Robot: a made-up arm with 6 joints. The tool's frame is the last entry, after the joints. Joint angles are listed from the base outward. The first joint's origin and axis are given. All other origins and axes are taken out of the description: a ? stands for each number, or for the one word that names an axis. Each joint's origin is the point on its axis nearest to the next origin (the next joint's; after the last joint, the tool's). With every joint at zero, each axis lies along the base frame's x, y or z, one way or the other. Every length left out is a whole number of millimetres.
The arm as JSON. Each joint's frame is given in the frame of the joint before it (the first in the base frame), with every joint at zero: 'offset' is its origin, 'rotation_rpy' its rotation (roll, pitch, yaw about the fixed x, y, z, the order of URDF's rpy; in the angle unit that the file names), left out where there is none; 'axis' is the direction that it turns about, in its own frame. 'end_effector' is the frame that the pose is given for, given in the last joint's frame.
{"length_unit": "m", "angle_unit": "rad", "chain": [
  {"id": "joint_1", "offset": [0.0, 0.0, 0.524], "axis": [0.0, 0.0, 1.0]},
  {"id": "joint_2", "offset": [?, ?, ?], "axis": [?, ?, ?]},
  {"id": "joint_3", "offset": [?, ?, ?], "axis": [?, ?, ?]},
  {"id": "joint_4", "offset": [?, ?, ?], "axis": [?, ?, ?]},
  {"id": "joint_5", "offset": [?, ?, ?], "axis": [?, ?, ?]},
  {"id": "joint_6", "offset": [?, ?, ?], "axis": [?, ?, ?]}
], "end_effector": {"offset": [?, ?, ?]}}
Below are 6 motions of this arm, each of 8 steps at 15 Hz.
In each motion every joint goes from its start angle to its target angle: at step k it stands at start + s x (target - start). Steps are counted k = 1, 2, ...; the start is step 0. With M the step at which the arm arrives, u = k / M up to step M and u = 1 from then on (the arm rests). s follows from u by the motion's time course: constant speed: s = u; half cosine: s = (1 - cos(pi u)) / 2; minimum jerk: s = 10 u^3 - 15 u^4 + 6 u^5.
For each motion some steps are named. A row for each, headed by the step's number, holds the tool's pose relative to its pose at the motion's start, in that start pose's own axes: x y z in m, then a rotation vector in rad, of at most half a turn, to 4 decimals.
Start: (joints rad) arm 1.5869 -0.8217 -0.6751 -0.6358 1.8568 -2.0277
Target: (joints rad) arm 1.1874 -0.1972 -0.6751 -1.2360 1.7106 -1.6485
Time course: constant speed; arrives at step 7
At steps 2, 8:
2: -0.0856 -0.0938 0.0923 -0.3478 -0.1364 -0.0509
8: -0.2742 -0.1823 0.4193 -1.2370 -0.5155 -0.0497

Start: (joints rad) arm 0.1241 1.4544 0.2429 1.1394 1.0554 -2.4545
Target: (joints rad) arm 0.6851 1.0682 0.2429 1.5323 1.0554 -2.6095
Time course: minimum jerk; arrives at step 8
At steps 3, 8:
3: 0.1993 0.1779 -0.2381 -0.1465 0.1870 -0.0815
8: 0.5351 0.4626 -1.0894 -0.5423 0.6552 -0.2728

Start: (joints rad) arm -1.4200 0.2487 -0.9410 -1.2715 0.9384 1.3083
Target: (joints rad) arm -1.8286 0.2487 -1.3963 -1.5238 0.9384 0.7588
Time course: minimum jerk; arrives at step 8
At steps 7, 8:
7: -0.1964 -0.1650 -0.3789 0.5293 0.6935 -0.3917
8: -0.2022 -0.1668 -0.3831 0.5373 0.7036 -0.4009

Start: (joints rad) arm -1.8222 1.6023 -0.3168 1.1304 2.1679 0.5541
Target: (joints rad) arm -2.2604 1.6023 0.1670 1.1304 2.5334 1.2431
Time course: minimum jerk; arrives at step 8
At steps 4, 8:
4: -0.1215 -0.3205 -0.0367 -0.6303 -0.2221 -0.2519
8: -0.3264 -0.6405 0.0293 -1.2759 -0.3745 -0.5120

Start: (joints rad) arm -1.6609 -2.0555 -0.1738 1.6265 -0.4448 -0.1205
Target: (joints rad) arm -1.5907 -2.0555 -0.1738 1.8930 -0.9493 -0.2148
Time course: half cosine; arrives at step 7
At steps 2, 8:
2: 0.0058 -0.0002 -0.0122 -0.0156 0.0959 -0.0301
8: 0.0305 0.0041 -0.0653 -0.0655 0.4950 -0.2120

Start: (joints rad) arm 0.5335 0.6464 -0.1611 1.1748 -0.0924 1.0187
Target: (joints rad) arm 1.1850 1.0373 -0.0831 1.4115 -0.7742 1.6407
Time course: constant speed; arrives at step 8
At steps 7, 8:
7: 0.2055 -0.2014 1.0299 -1.2925 0.0181 0.3454
8: 0.2010 -0.1824 1.1880 -1.4818 0.0521 0.3809

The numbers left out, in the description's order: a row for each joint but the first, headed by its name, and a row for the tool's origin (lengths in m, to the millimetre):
joint_2: xyz 0.0 0.0 0.0, axis 0.0 1.0 0.0
joint_3: xyz 0.0 0.0 1.29, axis 0.0 -1.0 0.0
joint_4: xyz 0.98 0.0 0.0, axis -1.0 0.0 0.0
joint_5: xyz 0.0 -0.149 0.0, axis 0.0 -1.0 0.0
joint_6: xyz 0.0 0.0 0.0, axis -1.0 0.0 0.0
tool: xyz 0.0 0.0 0.0

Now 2 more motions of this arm.
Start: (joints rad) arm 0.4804 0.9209 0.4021 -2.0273 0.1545 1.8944
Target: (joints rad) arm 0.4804 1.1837 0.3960 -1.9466 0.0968 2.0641
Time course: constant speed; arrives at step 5
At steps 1, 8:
1: 0.0582 -0.0048 -0.0779 -0.0571 0.0469 0.0041
8: 0.2472 -0.0339 -0.4154 -0.2793 0.2357 0.0459

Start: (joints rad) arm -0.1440 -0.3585 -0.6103 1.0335 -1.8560 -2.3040
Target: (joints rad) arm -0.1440 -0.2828 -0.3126 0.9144 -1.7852 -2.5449
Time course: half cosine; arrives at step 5
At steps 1, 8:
1: -0.0125 0.0159 0.0158 0.0373 0.0238 0.0022
8: -0.1225 0.1502 0.1706 0.3885 0.2541 0.0075

